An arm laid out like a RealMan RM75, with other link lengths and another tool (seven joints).
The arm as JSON. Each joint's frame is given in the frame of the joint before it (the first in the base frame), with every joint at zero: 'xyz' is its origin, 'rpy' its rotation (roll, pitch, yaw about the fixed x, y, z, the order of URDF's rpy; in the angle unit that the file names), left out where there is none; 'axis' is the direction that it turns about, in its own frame. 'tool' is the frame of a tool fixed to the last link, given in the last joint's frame.
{
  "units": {
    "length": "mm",
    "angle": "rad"
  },
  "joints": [
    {
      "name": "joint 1",
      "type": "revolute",
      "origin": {
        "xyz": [
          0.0,
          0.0,
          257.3
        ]
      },
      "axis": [
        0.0,
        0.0,
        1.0
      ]
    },
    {
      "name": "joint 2",
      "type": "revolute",
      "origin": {
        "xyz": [
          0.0,
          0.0,
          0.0
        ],
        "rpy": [
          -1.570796,
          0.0,
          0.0
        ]
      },
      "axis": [
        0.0,
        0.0,
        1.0
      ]
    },
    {
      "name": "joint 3",
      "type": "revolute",
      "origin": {
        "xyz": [
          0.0,
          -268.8,
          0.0
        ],
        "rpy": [
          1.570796,
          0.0,
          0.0
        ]
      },
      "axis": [
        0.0,
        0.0,
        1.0
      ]
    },
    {
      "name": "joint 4",
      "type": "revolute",
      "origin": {
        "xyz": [
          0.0,
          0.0,
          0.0
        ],
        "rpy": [
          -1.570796,
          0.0,
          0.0
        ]
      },
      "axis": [
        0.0,
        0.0,
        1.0
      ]
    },
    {
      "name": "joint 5",
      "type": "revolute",
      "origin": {
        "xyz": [
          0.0,
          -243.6,
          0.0
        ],
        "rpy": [
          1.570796,
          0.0,
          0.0
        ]
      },
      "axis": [
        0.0,
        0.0,
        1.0
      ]
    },
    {
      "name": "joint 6",
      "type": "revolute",
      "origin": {
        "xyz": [
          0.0,
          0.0,
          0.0
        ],
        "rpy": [
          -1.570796,
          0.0,
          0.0
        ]
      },
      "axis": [
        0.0,
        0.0,
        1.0
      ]
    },
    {
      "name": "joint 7",
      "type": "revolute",
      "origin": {
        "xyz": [
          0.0,
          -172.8,
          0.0
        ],
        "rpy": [
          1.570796,
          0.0,
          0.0
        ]
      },
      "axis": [
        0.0,
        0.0,
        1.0
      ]
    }
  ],
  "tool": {
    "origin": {
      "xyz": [
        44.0,
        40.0,
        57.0
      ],
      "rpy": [
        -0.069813,
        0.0,
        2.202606
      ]
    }
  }
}
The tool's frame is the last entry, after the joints.
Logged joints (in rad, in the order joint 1, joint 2, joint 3, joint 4, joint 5, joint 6, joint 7), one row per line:
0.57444 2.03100 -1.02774 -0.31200 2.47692 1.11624 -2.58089
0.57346 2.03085 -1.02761 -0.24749 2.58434 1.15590 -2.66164
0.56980 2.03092 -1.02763 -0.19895 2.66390 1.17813 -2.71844
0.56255 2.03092 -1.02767 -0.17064 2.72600 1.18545 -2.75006
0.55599 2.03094 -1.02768 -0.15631 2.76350 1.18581 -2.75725
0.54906 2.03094 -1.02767 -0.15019 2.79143 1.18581 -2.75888
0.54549 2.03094 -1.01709 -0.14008 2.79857 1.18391 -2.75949
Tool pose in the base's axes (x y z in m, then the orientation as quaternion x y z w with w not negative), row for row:
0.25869 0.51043 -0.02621 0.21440 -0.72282 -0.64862 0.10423
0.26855 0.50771 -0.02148 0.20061 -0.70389 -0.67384 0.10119
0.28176 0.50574 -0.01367 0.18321 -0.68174 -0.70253 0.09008
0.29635 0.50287 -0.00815 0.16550 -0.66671 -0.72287 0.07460
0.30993 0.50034 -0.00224 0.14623 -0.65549 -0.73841 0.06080
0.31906 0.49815 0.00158 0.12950 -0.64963 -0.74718 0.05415
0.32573 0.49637 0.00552 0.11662 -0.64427 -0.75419 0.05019
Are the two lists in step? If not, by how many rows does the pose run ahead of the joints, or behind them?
The pose runs 1 row behind the joints: the pose in row i belongs to the joints in row i - 1.
